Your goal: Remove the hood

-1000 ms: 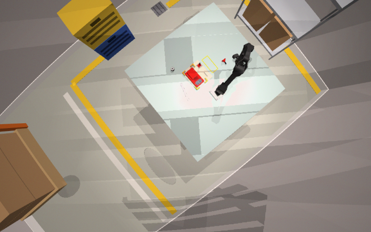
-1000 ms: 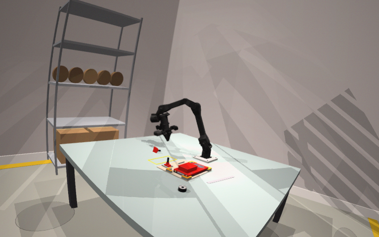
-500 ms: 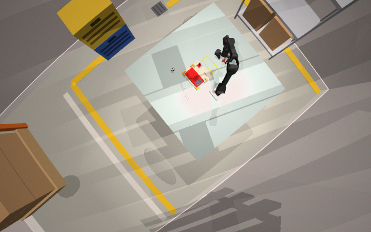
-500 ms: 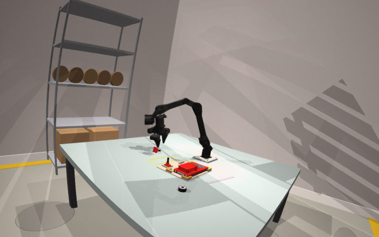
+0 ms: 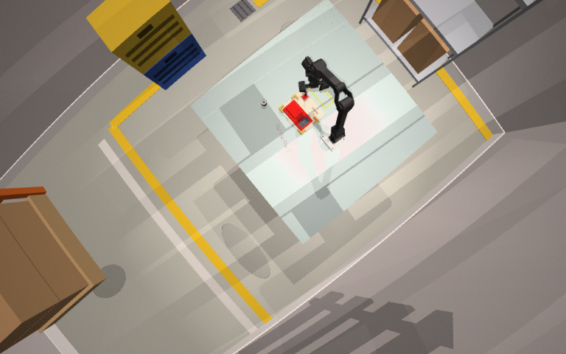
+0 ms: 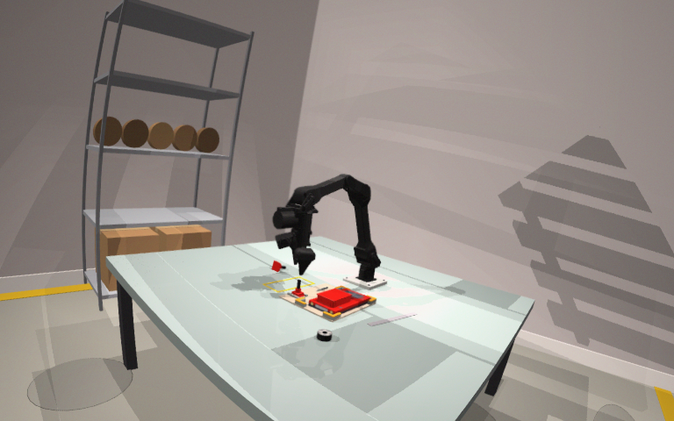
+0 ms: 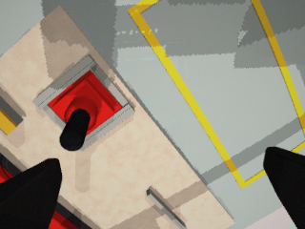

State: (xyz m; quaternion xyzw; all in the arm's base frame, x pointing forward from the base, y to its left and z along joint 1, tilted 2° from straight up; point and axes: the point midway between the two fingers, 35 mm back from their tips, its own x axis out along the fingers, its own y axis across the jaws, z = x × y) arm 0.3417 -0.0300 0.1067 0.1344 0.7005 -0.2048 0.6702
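My gripper tip is 20 mm past the red hood, 160 mm to the right of it and 40 mm above it. From my gripper tip the other things lie so: black ring: 150 mm ahead, 300 mm to the left, 70 mm below; pale flat strip: 130 mm behind, 330 mm to the left, 80 mm below.
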